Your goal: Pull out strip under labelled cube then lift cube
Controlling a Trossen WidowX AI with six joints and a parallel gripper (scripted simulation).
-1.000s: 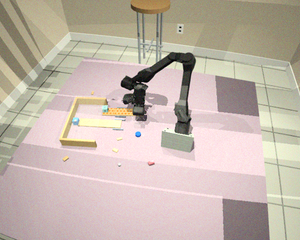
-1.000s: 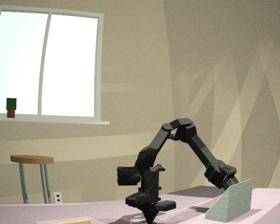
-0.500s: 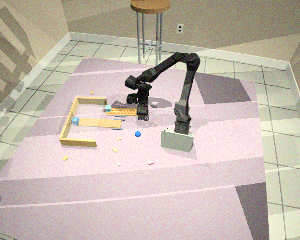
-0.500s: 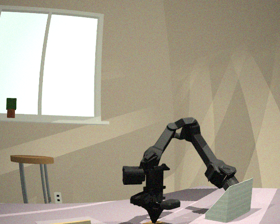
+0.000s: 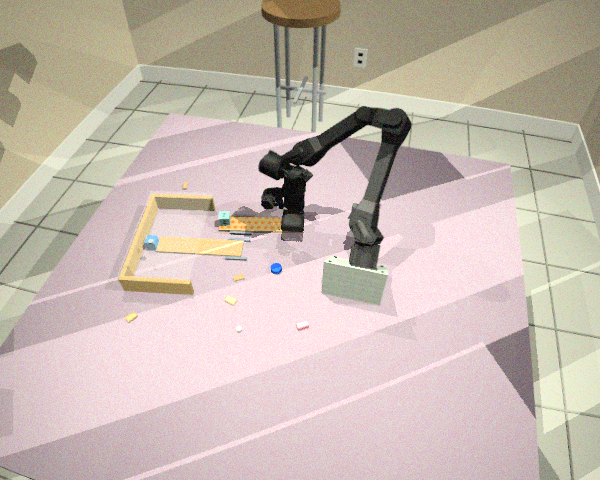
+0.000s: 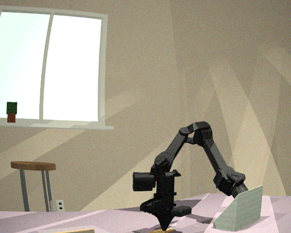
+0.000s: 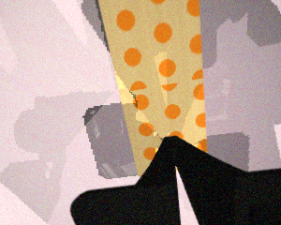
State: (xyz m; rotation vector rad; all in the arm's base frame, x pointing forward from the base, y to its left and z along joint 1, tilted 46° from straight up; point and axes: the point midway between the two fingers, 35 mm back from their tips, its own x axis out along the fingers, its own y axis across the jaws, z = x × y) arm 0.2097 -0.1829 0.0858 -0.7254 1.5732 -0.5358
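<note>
Now: gripper tip 10 cm short of the orange strip and 2 cm to the right of it. Also, from my gripper tip: blue disc 1 cm ahead, 17 cm to the left; then labelled cube 20 cm ahead, 3 cm to the left, 1 cm above; then pink block 9 cm behind, 33 cm to the left.
</note>
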